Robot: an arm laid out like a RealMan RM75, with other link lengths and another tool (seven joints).
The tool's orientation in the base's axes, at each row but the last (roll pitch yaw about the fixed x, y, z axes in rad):
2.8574 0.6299 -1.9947
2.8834 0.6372 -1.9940
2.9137 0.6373 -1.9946
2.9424 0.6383 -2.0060
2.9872 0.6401 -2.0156
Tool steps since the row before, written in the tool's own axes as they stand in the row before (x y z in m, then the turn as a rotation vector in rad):
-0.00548 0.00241 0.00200 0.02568 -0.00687 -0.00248
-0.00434 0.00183 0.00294 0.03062 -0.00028 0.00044
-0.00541 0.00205 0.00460 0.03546 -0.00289 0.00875
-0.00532 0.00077 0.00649 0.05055 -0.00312 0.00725
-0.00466 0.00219 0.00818 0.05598 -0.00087 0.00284
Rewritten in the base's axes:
-0.00050 0.00589 0.00222 -0.00200 -0.02216 -0.01476
-0.00028 0.00550 0.00067 -0.00984 -0.02224 -0.01862
0.00000 0.00739 -0.00001 -0.00871 -0.02135 -0.02848
0.00151 0.00809 -0.00182 -0.01370 -0.03332 -0.03632
0.00051 0.00902 -0.00343 -0.01818 -0.03913 -0.03579

